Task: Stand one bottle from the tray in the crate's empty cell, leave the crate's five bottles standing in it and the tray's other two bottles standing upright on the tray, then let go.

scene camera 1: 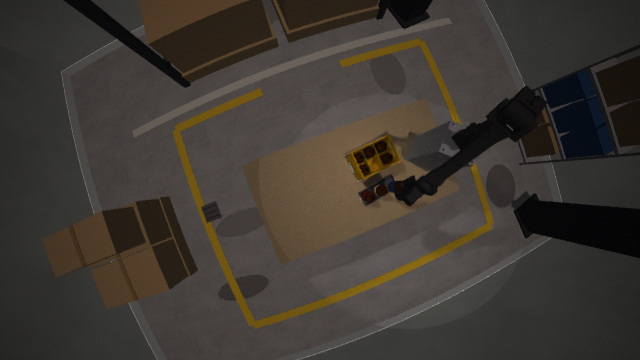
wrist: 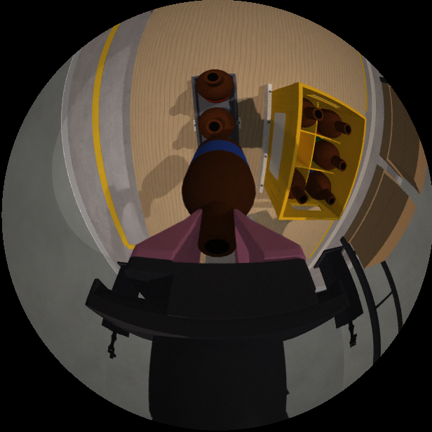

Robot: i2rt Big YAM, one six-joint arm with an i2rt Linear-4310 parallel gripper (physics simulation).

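Places are measured from the arm's base along level axes (x ahead, y right, z down), in centimetres.
Pixels of known places: gripper, fingertip midpoint: (scene camera 1: 404,186); arm's base, origin of the base link: (scene camera 1: 463,142).
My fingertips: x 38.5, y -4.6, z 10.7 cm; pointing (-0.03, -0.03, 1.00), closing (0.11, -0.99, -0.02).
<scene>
Ahead of a thing's pixels: the offset from my fingertips to its top centre. "*": to the spot under its first point. Level surfaces: height alone.
My gripper (scene camera 1: 403,188) (wrist: 217,214) is shut on the neck of a brown bottle with a blue band {dx +0.4, dy +0.0, dz -3.5 cm} (scene camera 1: 397,185) (wrist: 218,185). The bottle hangs upright above the near end of the dark tray (wrist: 204,106); its base is hidden in the wrist view. On the tray stand a red-banded bottle {dx +14.8, dy +0.5, dz +15.0 cm} (scene camera 1: 369,196) (wrist: 215,86) at the far end and another brown bottle {dx +5.9, dy -0.2, dz +15.0 cm} (scene camera 1: 381,189) (wrist: 216,122) in the middle. The yellow crate {dx -0.1, dy +21.6, dz +13.5 cm} (scene camera 1: 382,168) (wrist: 291,135) stands beside the tray, with five brown bottles standing in it. Its empty cell {* dx -1.7, dy +16.7, dz +30.2 cm} (scene camera 1: 374,164) (wrist: 306,149) is the middle one of the row nearest the tray.
The crate and tray stand on a wooden board {dz +31.0 cm} (scene camera 1: 300,200) (wrist: 165,75). The crate's raised wall and bottle necks are to the right of the held bottle in the wrist view. Cardboard boxes (scene camera 1: 130,250), a rack with blue bins and a dark post (scene camera 1: 580,220) stand farther out.
</scene>
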